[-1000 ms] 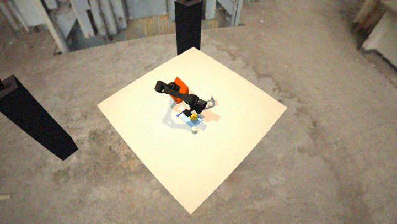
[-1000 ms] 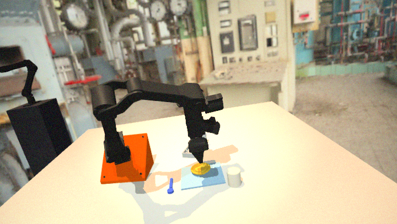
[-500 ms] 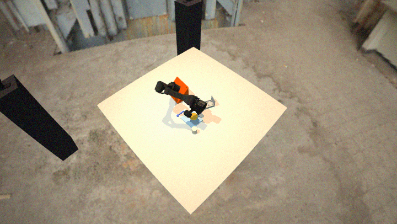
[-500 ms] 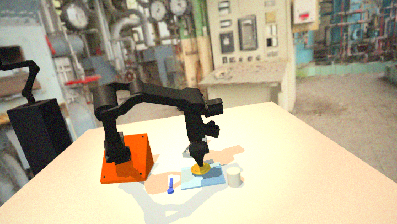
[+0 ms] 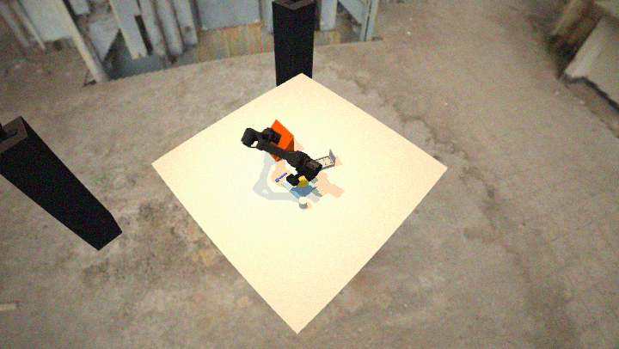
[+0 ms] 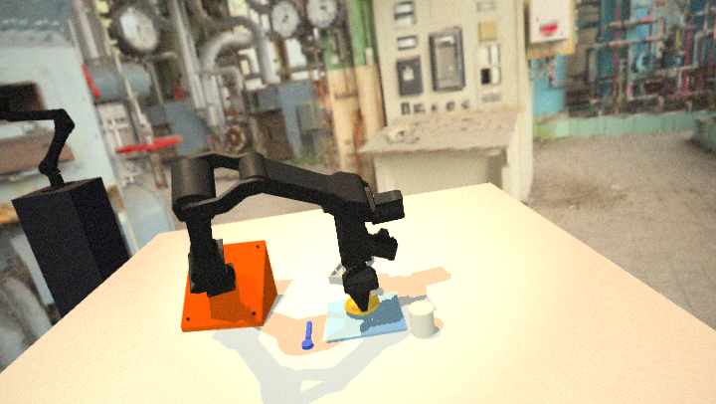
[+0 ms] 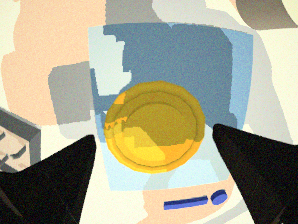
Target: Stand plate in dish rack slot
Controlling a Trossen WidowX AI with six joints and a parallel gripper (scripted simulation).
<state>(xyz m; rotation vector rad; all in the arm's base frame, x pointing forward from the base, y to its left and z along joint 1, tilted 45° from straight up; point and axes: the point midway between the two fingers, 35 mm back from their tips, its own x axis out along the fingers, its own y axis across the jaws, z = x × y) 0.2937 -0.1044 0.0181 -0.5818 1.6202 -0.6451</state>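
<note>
Right now the yellow plate is 1 cm below my gripper tip. From my gripper tip the other things lie so: cup: 10 cm to the right, 10 cm ahead; then light blue mat: 2 cm to the right, 2 cm below; then small blue piece: 11 cm behind, 6 cm to the right, 2 cm below.
</note>
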